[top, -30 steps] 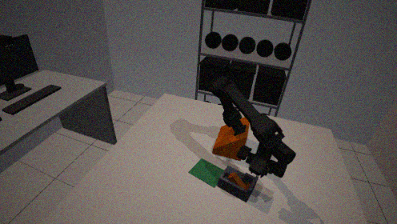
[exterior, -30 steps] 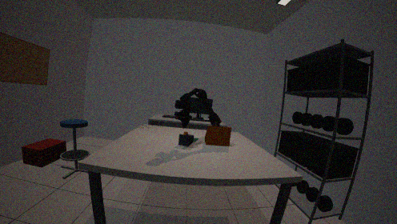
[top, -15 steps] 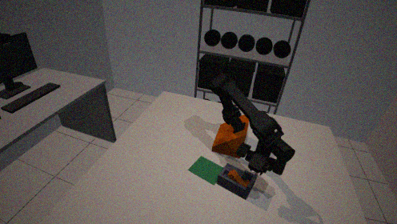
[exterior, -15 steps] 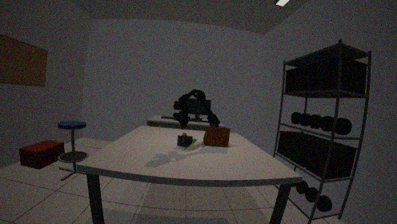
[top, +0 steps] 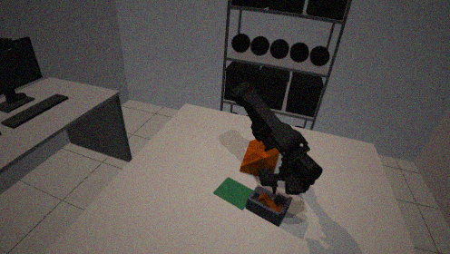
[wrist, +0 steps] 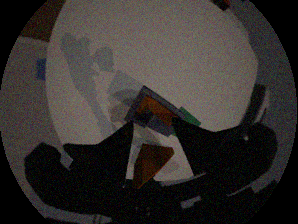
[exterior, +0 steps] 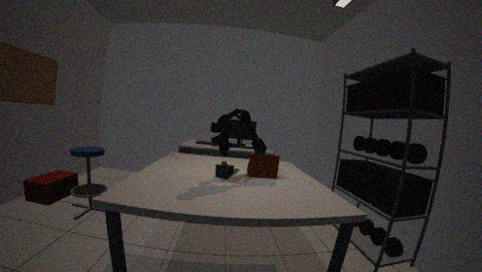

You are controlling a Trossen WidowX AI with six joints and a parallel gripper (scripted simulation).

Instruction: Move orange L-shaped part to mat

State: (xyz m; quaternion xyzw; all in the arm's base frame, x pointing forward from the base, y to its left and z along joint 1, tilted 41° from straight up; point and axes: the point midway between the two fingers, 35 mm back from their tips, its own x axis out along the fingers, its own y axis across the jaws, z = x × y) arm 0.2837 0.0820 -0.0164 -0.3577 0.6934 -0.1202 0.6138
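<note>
My gripper tip is 2 cm past the orange L-shaped part, 1 cm to the left of it and 11 cm above it. The rest, counted from my gripper tip: green mat (7 cm behind, 18 cm to the right, 16 cm below).
</note>
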